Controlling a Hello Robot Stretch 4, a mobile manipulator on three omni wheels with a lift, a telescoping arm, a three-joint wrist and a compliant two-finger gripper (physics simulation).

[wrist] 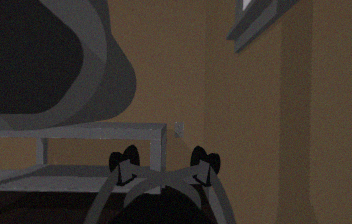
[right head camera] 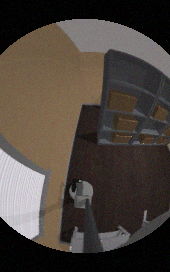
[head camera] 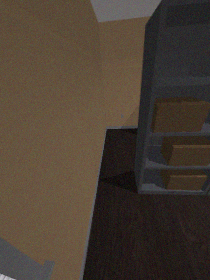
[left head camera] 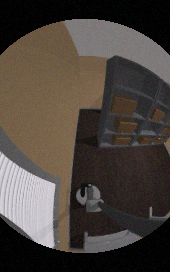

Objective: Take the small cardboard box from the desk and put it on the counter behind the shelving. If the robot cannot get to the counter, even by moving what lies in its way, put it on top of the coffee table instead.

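Places are measured from the robot's base along level axes (x ahead, y left, z up), in millimetres.
Pixels of known places: gripper, fingertip midpoint: (wrist: pixel 165 158) (right head camera: pixel 71 200) (left head camera: pixel 82 205).
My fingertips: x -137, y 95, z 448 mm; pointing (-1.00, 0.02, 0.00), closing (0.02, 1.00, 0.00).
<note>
Behind a point stands the place of what it marks.
The small cardboard box on the desk and the counter do not show in these views. The grey shelving (head camera: pixel 146 100) @(y -322, x 1230, z 1258 mm) (left head camera: pixel 106 100) @(y -323, x 1246, z 1127 mm) (right head camera: pixel 103 95) @(y -324, x 1266, z 1135 mm) stands upright ahead on the right, with brown boxes in its compartments. A pale table (wrist: pixel 135 131) @(y -35, x -888, z 410 mm) with a lower shelf stands beyond my gripper, at the left in the wrist view; I cannot tell if it is the coffee table. My gripper (wrist: pixel 165 158) @(y 95, x -137, z 448 mm) is open, its two dark fingertips well apart with nothing between them.
A tan wall (head camera: pixel 50 125) @(y 323, x 618, z 1308 mm) (wrist: pixel 250 125) @(y 365, x -541, z 466 mm) runs along the left in the head views and the right in the wrist view. A window with white blinds (left head camera: pixel 27 195) @(y 339, x 21, z 1192 mm) (right head camera: pixel 20 195) @(y 343, x -84, z 1103 mm) is in it. Dark floor (head camera: pixel 117 155) @(y -59, x 1988, z -28 mm) shows between wall and shelving. A large grey rounded shape (wrist: pixel 117 80) covers the wrist view's upper left.
</note>
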